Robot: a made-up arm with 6 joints. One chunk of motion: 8 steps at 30 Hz.
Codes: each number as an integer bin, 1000 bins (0 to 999) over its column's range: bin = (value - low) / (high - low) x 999, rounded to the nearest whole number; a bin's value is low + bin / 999 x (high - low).
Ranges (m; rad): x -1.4..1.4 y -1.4..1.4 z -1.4..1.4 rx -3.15..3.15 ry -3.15..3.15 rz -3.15..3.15
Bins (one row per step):
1: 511 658 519 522 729 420
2: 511 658 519 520 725 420
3: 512 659 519 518 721 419
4: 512 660 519 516 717 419
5: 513 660 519 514 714 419
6: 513 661 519 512 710 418
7: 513 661 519 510 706 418
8: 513 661 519 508 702 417
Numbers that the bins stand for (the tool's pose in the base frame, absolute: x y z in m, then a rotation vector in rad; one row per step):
1: 0.0322 0.4442 0.0547 0.1419 1.4473 -0.5014
2: 0.0322 0.4442 0.0547 0.1293 1.4221 -0.5014
3: 0.0350 0.4470 0.0547 0.1167 1.3968 -0.5077
4: 0.0350 0.4498 0.0547 0.1041 1.3716 -0.5077
5: 0.0378 0.4498 0.0547 0.0914 1.3527 -0.5077
6: 0.0378 0.4527 0.0547 0.0788 1.3275 -0.5140
7: 0.0378 0.4527 0.0547 0.0662 1.3023 -0.5140
8: 0.0378 0.4527 0.0547 0.0536 1.2770 -0.5203

